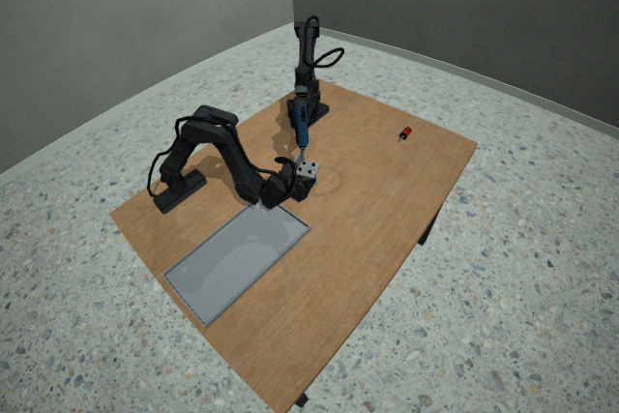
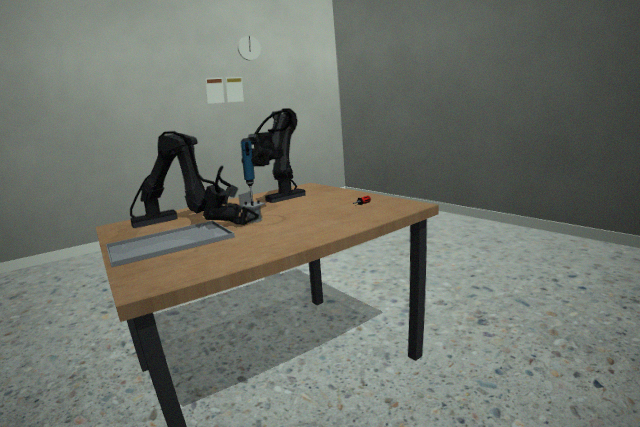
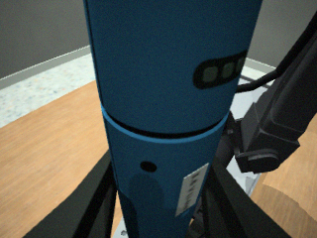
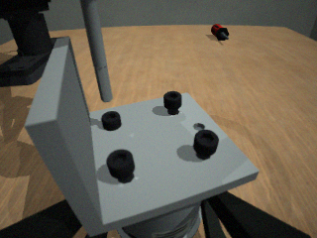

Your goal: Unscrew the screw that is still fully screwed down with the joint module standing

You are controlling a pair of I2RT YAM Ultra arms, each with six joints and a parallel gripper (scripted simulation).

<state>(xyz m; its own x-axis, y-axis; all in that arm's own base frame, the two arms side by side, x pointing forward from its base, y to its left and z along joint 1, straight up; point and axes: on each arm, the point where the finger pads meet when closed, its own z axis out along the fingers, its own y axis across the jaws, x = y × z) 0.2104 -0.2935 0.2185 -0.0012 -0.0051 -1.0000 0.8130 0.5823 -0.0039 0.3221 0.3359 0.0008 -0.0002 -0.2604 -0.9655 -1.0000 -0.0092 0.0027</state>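
Now: right hand 1 cm below the joint module. Also, from my right hand: grey L-shaped bracket: 5 cm above; then flat grey tray: 35 cm to the right, 7 cm ahead, 2 cm below; then screw: 4 cm above, 2 cm behind, 1 cm to the left.
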